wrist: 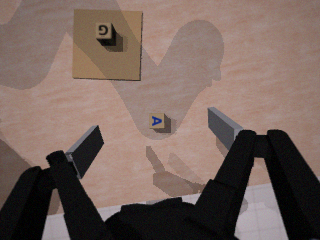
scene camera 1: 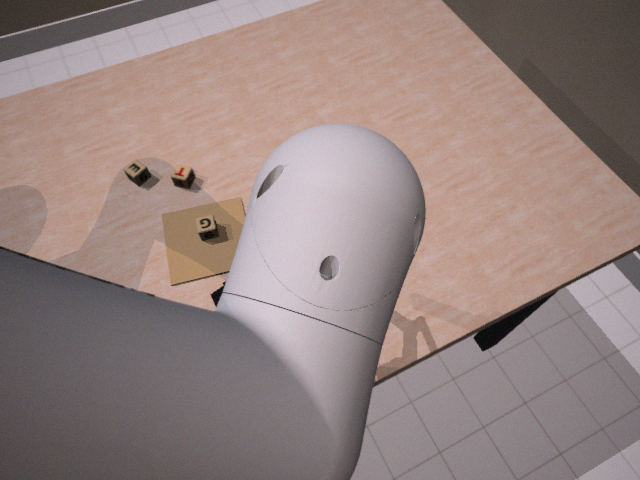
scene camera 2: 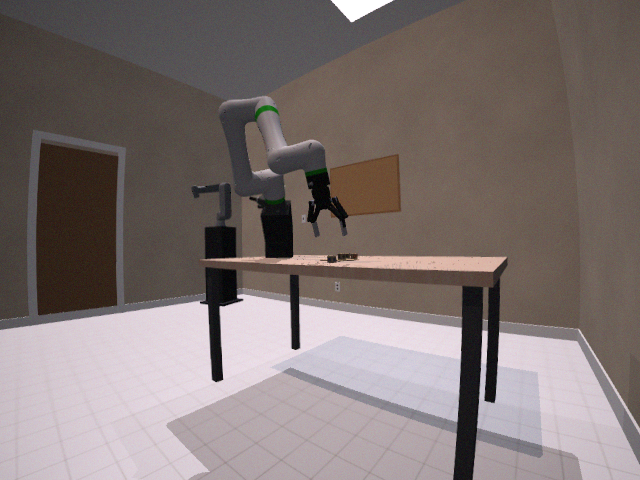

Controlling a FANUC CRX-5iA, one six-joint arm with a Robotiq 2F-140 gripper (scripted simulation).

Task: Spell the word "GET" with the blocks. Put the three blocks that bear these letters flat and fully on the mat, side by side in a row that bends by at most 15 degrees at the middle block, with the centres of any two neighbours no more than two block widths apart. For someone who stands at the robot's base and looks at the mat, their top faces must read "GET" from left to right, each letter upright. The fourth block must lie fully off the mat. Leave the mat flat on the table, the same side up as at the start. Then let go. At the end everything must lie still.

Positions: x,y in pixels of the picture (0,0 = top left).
Scene:
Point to a mat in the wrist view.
At 91,60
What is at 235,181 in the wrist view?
My gripper.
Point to a mat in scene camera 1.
189,258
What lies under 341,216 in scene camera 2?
My gripper.

